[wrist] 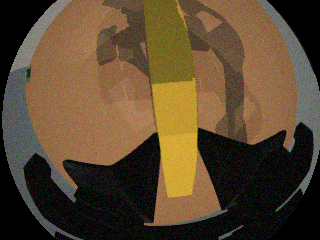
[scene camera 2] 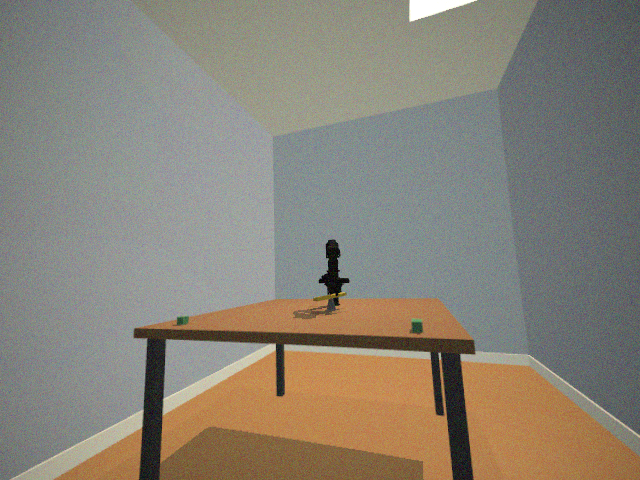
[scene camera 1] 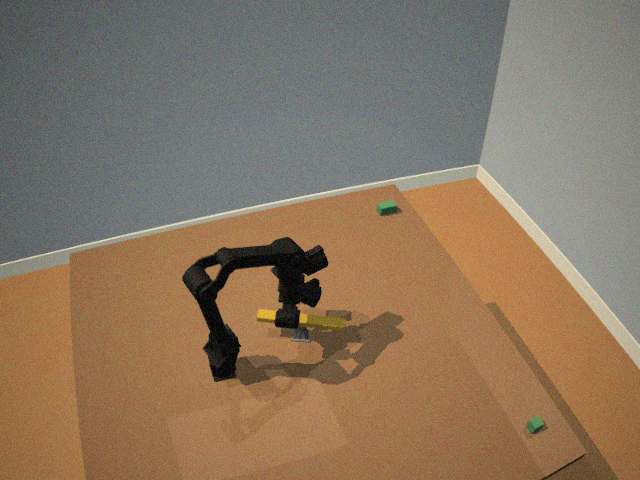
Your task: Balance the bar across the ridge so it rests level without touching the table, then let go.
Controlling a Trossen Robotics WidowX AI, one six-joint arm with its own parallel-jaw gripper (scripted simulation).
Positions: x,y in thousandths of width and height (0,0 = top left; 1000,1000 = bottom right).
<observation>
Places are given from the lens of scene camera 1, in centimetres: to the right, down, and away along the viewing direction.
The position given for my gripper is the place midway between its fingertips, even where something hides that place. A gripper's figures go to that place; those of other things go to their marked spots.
my gripper (scene camera 1: 454,666): -8, 22, 149
yellow bar (scene camera 1: 477,668): -4, 22, 148
</observation>
